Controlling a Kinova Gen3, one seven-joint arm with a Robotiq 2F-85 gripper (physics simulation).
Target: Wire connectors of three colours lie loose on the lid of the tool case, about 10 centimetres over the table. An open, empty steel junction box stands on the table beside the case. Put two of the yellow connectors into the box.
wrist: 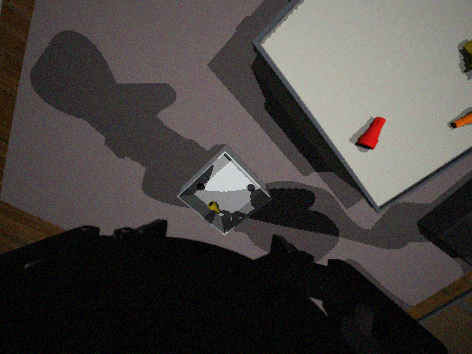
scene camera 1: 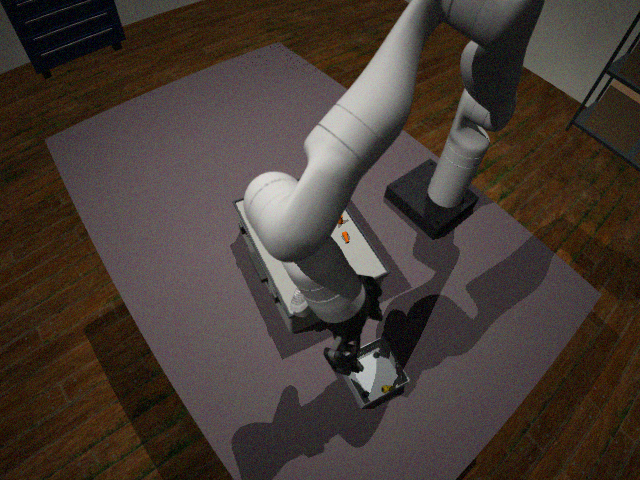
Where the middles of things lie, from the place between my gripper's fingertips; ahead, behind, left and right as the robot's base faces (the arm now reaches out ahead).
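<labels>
Steel junction box (scene camera 1: 381,367): 14 cm below my hand, 3 cm to the left of it, 2 cm behind it.
</labels>
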